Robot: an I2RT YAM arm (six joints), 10 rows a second.
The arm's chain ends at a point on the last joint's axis. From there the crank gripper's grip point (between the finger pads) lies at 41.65 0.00 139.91 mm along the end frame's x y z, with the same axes.
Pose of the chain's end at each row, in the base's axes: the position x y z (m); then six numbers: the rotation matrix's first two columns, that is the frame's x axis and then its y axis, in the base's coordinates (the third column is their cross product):
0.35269, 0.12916, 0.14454, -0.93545, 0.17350, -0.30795, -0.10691, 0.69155, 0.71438
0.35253, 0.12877, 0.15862, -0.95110, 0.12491, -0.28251, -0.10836, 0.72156, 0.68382
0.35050, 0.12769, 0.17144, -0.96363, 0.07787, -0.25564, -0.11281, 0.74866, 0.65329
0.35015, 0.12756, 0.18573, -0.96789, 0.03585, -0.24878, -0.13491, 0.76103, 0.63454
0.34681, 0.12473, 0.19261, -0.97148, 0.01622, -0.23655, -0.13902, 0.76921, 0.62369
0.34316, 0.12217, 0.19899, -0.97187, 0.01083, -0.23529, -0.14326, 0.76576, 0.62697
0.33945, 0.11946, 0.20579, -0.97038, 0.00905, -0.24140, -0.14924, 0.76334, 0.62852
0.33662, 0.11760, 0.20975, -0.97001, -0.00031, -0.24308, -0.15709, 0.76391, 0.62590
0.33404, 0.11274, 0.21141, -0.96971, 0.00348, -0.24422, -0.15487, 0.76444, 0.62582
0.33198, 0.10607, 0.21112, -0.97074, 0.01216, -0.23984, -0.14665, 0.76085, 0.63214
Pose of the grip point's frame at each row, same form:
0.36087, 0.23449, 0.04380, -0.93545, 0.17350, -0.30795, -0.10691, 0.69155, 0.71438
0.35339, 0.22925, 0.05273, -0.95110, 0.12491, -0.28251, -0.10836, 0.72156, 0.68382
0.34426, 0.22305, 0.06109, -0.96363, 0.07787, -0.25564, -0.11281, 0.74866, 0.65329
0.33951, 0.21968, 0.07299, -0.96789, 0.03585, -0.24878, -0.13491, 0.76103, 0.63454
0.33322, 0.21478, 0.07852, -0.97148, 0.01622, -0.23655, -0.13902, 0.76921, 0.62369
0.32884, 0.21259, 0.08528, -0.97187, 0.01083, -0.23529, -0.14326, 0.76576, 0.62697
0.32561, 0.21021, 0.09229, -0.97038, 0.00905, -0.24140, -0.14924, 0.76334, 0.62852
0.32217, 0.20787, 0.09595, -0.97001, -0.00031, -0.24308, -0.15709, 0.76391, 0.62590
0.32008, 0.20308, 0.09760, -0.96971, 0.00348, -0.24422, -0.15487, 0.76444, 0.62582
0.31816, 0.19735, 0.09804, -0.97074, 0.01216, -0.23984, -0.14665, 0.76085, 0.63214

